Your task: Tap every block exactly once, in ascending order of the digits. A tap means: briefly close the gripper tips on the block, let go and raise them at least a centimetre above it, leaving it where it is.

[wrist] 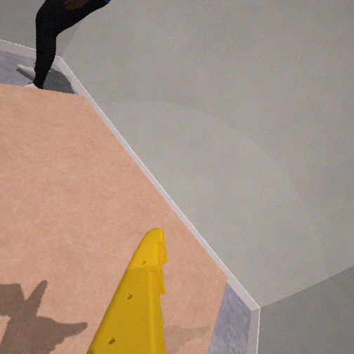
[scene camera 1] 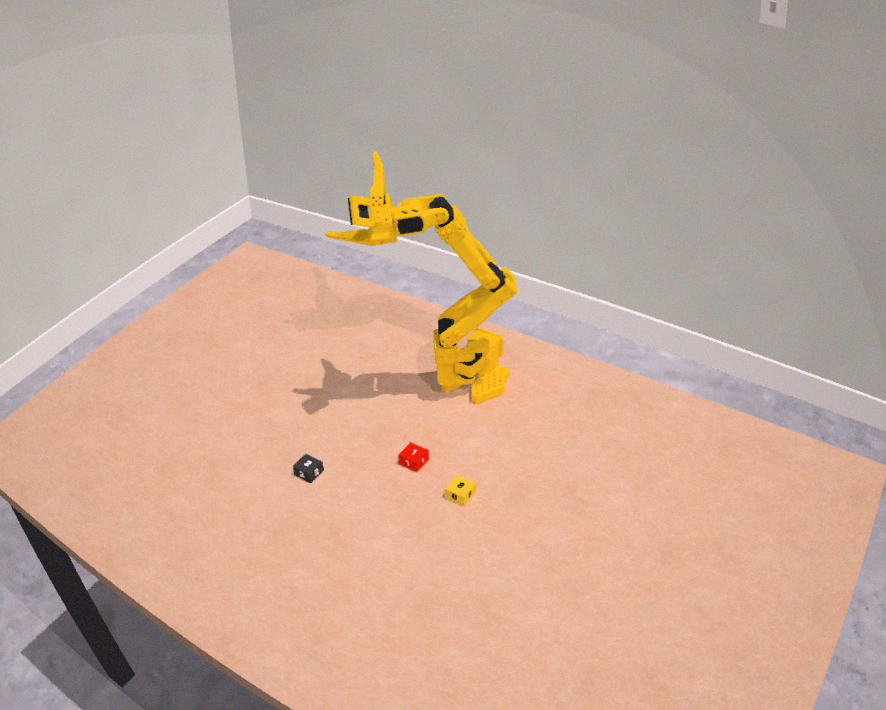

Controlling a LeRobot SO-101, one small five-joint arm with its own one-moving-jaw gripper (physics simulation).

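A red block marked 1 sits on the table in front of the arm's base. A yellow block, its top digit looking like 8, sits to its right and nearer the camera. A black block sits to the left of the red one; its small top digit looks like 2. The three blocks stand apart. None of them shows in the wrist view. My gripper is wide open and empty, raised high above the table and well away from the blocks. In the wrist view one notched jaw shows.
The arm's base stands on the wooden table. The arm's shadow falls on the table left of the base. Grey walls stand beyond the table's far edges. In the wrist view a person's legs show beyond the table at the upper left.
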